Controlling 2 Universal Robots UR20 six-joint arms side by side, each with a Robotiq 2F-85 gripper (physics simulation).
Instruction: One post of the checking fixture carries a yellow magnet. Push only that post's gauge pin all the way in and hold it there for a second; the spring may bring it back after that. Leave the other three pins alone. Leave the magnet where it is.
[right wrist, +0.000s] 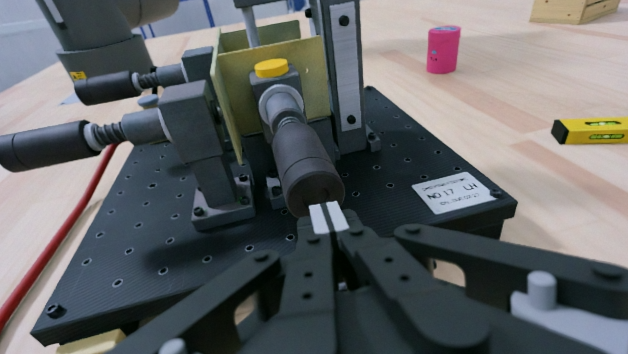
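Note:
The yellow magnet (271, 68) sits on top of the grey post (276, 84) that faces my right wrist camera. That post's gauge pin (306, 162) has a dark cylindrical knob pointing toward the camera, with a short piece of spring showing behind it. My right gripper (325, 221) is shut and empty, its pale fingertips at the lower edge of the knob's end face; whether they touch is hard to tell. Two other pins (47, 145) (107, 87) stick out to the left, their springs showing. The fourth pin is not visible. My left gripper does not show.
The black fixture plate (400, 195) carries the posts, a yellowish bent panel (310, 65) and a tall bracket (345, 75). A red cable (65, 225) runs along the left. A grey arm (105, 55) stands behind. A pink can (443, 50), a yellow level (595, 131) and a wooden crate (560, 11) stand right.

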